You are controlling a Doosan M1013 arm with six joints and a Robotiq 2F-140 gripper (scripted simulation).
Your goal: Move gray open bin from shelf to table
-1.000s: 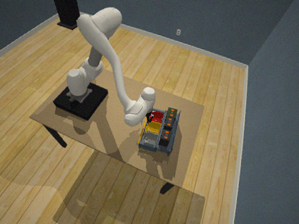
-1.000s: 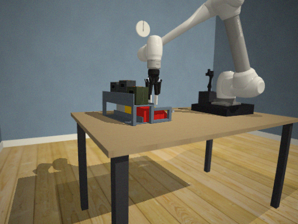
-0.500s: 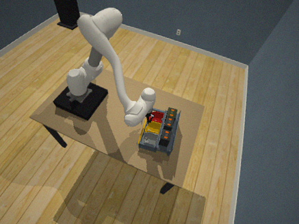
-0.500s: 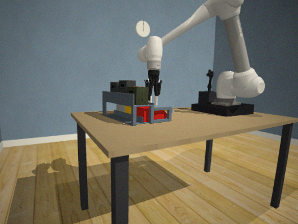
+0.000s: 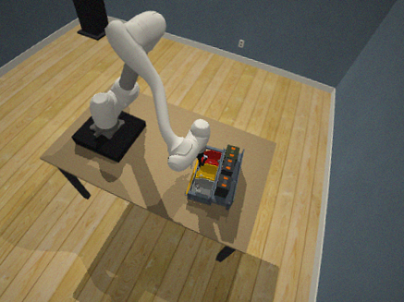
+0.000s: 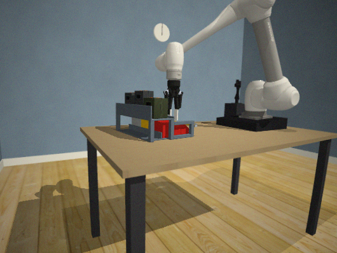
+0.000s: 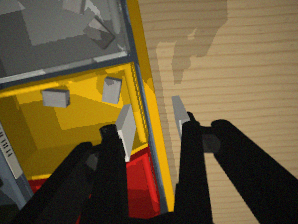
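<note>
Now: hand 4 cm above the yellow strip. Also, from my hand: yellow bin: 10 cm ahead, 2 cm to the left, 6 cm below; gray open bin: 12 cm ahead, 9 cm to the right, 6 cm below; red bin: 8 cm ahead, 13 cm to the left, 6 cm below.
</note>
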